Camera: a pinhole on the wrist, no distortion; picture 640 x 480 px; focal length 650.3 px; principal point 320.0 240.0 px. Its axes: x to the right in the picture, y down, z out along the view. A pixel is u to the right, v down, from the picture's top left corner.
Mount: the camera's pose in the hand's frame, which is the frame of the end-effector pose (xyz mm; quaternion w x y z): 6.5 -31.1 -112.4 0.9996 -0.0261 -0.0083 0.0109
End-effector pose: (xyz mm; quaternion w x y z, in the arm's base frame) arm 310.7 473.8 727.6 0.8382 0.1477 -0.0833 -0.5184
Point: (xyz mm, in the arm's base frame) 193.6 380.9 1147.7
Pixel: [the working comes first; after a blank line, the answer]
In the camera's frame: 28.0 4.0 558.2

353 245
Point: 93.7 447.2 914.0
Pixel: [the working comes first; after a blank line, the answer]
In the camera's frame: -79.1 -117.7 351.5

174 22
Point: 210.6 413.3 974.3
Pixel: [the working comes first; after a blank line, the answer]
In the camera's frame: 5.6 -16.5 383.6

329 212
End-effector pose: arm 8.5 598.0 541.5 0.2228 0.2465 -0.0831 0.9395
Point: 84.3 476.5 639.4
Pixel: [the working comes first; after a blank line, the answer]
In the camera's frame: -56.1 87.0 267.5

184 451
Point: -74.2 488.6 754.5
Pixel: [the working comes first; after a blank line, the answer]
In the camera's frame: 131.2 138.2 296.0

outside the picture
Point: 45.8 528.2 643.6
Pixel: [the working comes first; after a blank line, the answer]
In the camera's frame: -5.5 58.9 238.7

305 401
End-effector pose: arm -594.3 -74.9 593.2 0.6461 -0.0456 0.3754 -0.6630
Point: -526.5 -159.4 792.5
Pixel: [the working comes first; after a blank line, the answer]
In the camera's frame: -22.2 -50.5 327.0

276 139
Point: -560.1 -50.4 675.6
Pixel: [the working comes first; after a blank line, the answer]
In the camera's frame: -65.6 8.3 180.9

84 270
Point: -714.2 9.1 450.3
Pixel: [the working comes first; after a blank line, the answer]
In the camera's frame: -2.3 26.6 -90.6

behind the camera
